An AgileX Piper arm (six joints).
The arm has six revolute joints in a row. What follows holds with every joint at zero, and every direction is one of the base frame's.
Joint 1 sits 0.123 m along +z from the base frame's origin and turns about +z.
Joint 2 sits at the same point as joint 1 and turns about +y.
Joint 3 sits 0.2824 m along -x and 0.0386 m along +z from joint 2 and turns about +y.
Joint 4 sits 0.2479 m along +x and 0.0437 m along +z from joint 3 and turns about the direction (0.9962, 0, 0.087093).
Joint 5 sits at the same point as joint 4 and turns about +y.
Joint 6 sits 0.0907 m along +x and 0.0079 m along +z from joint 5 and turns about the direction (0.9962, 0, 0.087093).
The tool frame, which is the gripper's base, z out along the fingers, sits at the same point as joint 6; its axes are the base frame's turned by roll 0, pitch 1.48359 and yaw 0 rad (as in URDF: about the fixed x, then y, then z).
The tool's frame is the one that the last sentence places.
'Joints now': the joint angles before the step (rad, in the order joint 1, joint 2, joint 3, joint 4, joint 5, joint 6). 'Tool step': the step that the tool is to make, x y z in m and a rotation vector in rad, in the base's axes. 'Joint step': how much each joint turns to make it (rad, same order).
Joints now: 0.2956 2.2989 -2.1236 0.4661 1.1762 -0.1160
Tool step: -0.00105 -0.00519 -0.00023 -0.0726 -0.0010 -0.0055
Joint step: 0.0022 -0.0059 0.0000 -0.0782 0.0182 0.0251
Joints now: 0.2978 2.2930 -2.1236 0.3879 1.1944 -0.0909
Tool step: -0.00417 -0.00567 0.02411 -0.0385 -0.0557 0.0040
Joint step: 0.0000 -0.0439 -0.0165 -0.0554 0.0178 0.0058
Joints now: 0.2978 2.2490 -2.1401 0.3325 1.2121 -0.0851
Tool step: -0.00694 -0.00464 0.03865 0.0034 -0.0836 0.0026
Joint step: -0.0018 -0.0571 -0.0429 -0.0216 0.0197 0.0014
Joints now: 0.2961 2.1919 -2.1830 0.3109 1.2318 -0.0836
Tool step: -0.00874 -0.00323 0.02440 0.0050 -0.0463 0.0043
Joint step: 0.0000 -0.0476 -0.0083 -0.0075 0.0113 -0.0020
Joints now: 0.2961 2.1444 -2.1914 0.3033 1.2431 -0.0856
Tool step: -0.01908 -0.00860 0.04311 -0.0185 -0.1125 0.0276
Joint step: 0.0000 -0.0955 0.0000 -0.0323 0.0038 -0.0388
